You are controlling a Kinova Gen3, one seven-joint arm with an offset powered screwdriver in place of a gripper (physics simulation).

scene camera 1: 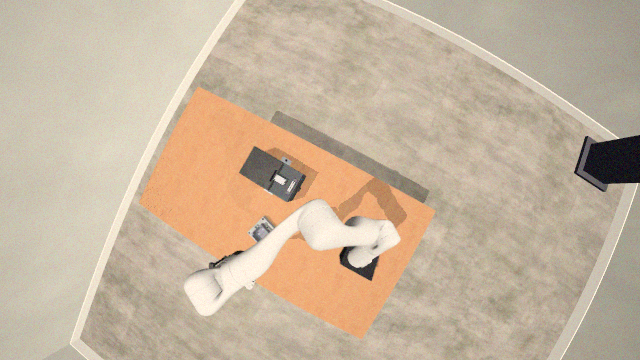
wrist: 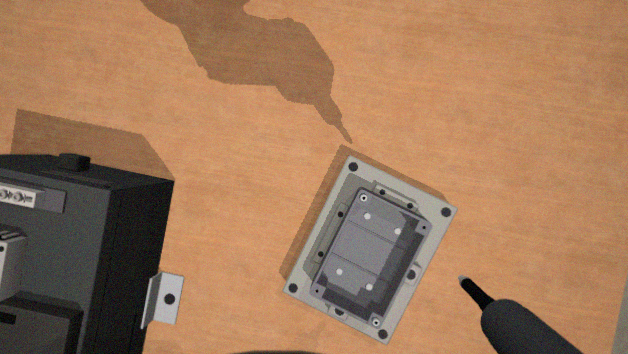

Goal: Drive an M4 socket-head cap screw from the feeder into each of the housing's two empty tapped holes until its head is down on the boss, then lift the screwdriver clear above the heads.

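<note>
The grey housing (scene camera 1: pixel 261 231) (wrist: pixel 365 245) sits on a light plate on the table. Screw heads show at two diagonal corners. The other two corner holes, upper right (wrist: pixel 424 227) and lower left (wrist: pixel 317 291), look dark and empty. My screwdriver (wrist: pixel 462 278) is off the housing's right side in the wrist view, above the table. A small grey piece at its tip looks like a screw. In the scene view the arm hides the tip. The black feeder (scene camera 1: pixel 260 166) (wrist: pixel 132 240) stands apart from the housing, with screws in its pale rail (wrist: pixel 20 196).
A bracket (wrist: pixel 172 300) sticks out from the feeder's side. The arm (scene camera 1: pixel 320 230) spans the orange table (scene camera 1: pixel 185 145) from its black base plate (scene camera 1: pixel 371 272). A tall black object (scene camera 1: pixel 612 160) stands at the far right, off the table.
</note>
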